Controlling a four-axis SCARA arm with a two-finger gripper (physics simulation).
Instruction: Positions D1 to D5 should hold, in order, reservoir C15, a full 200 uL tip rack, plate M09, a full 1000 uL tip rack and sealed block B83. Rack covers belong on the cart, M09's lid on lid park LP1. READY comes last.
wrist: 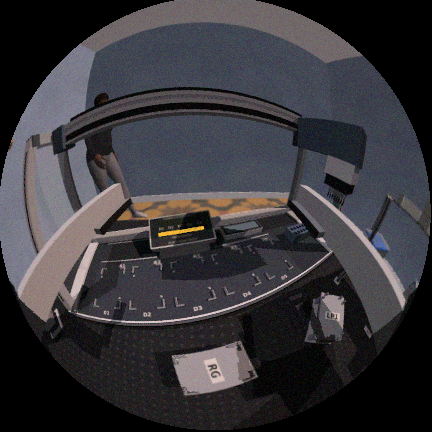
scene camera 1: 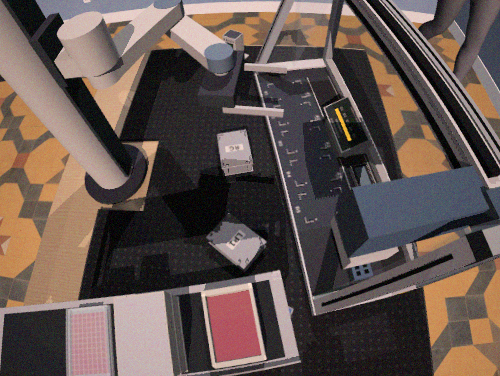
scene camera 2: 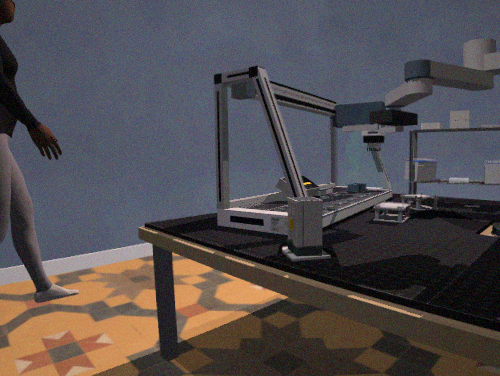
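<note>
My gripper (scene camera 1: 284,92) (wrist: 207,190) is open and empty, its two long pale fingers spread wide above the near edge of the deck at the D1/D2 end. The dark deck (scene camera 1: 295,125) (wrist: 225,280) shows corner brackets and labels D1 to D5; no labware stands on these positions. Lid park LP1 (scene camera 1: 237,242) (wrist: 327,315) is a bare grey stand beyond the gripper's right finger in the wrist view. The screen (scene camera 1: 344,124) (wrist: 181,232) at the back of the deck shows a yellow bar; its small text is unreadable. I cannot identify C15, M09 or B83.
Stand RG (scene camera 1: 235,149) (wrist: 215,369) is bare. Gantry uprights and the blue pipetting head (scene camera 1: 415,210) (scene camera 2: 360,115) (wrist: 330,140) frame the deck. A white unit (scene camera 1: 142,325) holds a red block (scene camera 1: 234,325) and a pink gridded piece (scene camera 1: 90,340). A grey instrument (scene camera 2: 305,225) stands near the table corner.
</note>
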